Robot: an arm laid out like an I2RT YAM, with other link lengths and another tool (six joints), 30 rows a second.
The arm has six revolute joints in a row. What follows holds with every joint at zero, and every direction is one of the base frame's.
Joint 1 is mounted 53.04 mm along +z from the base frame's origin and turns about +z.
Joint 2 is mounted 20.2 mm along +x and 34.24 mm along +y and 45.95 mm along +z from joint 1 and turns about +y.
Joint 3 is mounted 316.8 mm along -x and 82.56 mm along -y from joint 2 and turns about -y.
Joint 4 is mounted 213.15 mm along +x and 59.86 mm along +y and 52.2 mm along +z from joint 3 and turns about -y.
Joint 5 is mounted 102.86 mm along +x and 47.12 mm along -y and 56.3 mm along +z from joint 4 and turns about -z.
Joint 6 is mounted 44.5 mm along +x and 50.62 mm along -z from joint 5 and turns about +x.
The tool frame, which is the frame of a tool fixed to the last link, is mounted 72 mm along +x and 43 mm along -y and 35 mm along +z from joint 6; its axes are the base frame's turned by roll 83.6, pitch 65.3 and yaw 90 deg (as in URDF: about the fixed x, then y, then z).
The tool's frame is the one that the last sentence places.
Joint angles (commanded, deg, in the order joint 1, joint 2, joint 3, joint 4, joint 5, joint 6), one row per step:
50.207, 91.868, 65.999, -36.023, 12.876, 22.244
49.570, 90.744, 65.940, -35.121, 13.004, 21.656
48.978, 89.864, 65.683, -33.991, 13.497, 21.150
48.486, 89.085, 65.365, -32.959, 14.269, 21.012
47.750, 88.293, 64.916, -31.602, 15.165, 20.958
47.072, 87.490, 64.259, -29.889, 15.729, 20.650
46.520, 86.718, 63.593, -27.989, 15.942, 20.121
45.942, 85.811, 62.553, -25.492, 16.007, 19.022
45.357, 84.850, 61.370, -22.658, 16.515, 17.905
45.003, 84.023, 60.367, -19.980, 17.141, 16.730
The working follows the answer.
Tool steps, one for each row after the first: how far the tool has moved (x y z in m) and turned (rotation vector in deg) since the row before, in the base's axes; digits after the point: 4 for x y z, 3 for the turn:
0.0028, -0.0030, 0.0086, 1.152, -1.481, -0.198
0.0030, -0.0033, 0.0070, 0.799, -1.580, -0.423
0.0025, -0.0039, 0.0060, 0.621, -1.506, -0.795
0.0034, -0.0054, 0.0062, 0.741, -1.700, -1.196
0.0030, -0.0043, 0.0056, 0.881, -1.667, -0.769
0.0026, -0.0026, 0.0057, 1.028, -1.625, -0.281
0.0026, -0.0022, 0.0059, 0.984, -1.953, 0.189
0.0028, -0.0032, 0.0069, 0.875, -2.393, -0.139
0.0022, -0.0020, 0.0072, 0.660, -2.402, -0.004

Tool pose at each row, in the base's axes (x y z in m, rotation vector in deg; rounded; the steps above come from the unrounded poses):
0.3179, 0.2047, 0.1994, -2.146, 149.963, 25.491
0.3207, 0.2017, 0.2080, -1.824, 148.220, 26.725
0.3237, 0.1984, 0.2149, -1.360, 146.436, 27.390
0.3262, 0.1945, 0.2210, -0.477, 144.726, 27.682
0.3297, 0.1891, 0.2271, 0.895, 142.746, 27.932
0.3327, 0.1848, 0.2328, 1.781, 140.808, 28.525
0.3353, 0.1822, 0.2384, 2.130, 138.933, 29.497
0.3379, 0.1799, 0.2443, 1.804, 136.805, 30.573
0.3407, 0.1767, 0.2512, 1.702, 134.227, 31.296
0.3429, 0.1747, 0.2584, 1.344, 131.714, 31.809

